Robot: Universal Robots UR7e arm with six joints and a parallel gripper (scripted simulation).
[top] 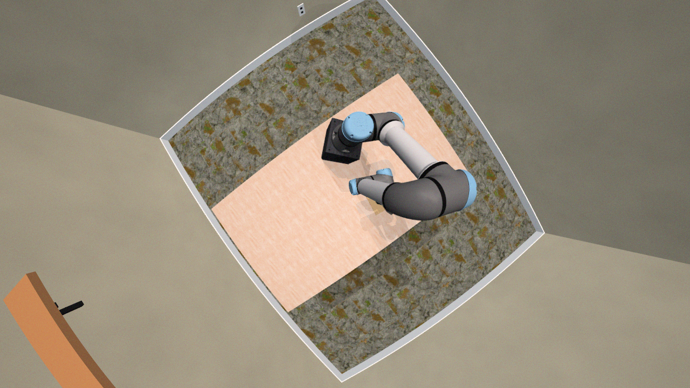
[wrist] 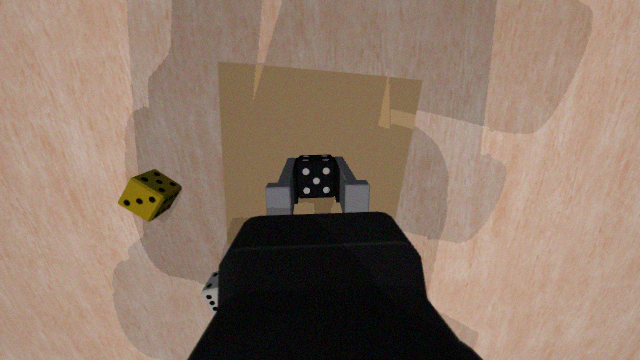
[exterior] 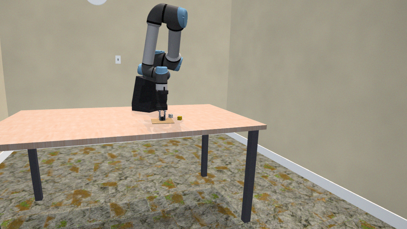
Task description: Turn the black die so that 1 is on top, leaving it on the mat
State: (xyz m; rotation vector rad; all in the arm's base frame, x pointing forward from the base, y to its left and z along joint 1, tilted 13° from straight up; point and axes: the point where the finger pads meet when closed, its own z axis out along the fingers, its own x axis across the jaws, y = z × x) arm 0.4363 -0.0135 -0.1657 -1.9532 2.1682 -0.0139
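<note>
Right now my hand is 1 cm above the black die. The rest, counted from my hand: tan mat: 2 cm below; then white die: 10 cm behind, 9 cm to the left, 1 cm below; then yellow die: 12 cm to the left, 1 cm below.
</note>
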